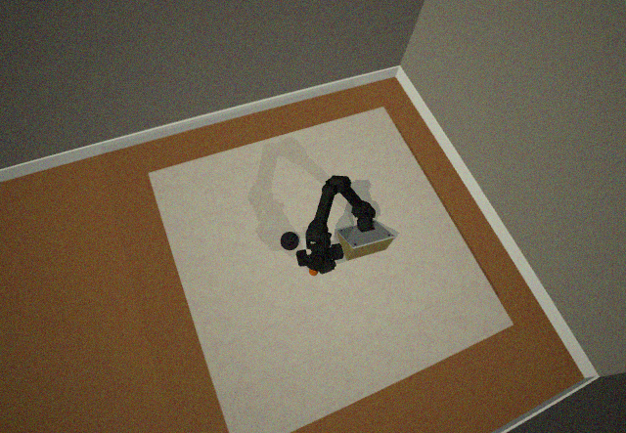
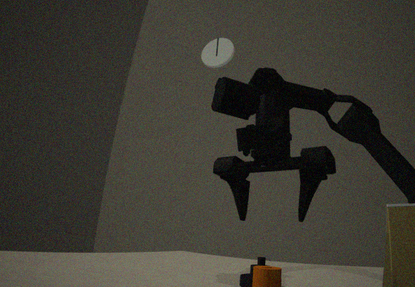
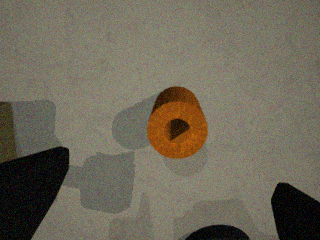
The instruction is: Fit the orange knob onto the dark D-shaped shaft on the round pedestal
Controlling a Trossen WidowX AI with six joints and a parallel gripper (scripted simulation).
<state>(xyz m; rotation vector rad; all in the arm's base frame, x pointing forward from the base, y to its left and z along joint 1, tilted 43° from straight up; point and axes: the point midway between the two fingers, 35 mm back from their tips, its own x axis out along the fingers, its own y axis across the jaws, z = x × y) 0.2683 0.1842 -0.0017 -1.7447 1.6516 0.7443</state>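
Right now my gripper tip is 100 mm above the orange knob. Also, from my gripper tip: round dark pedestal (80 mm ahead, 160 mm to the right, 100 mm below).
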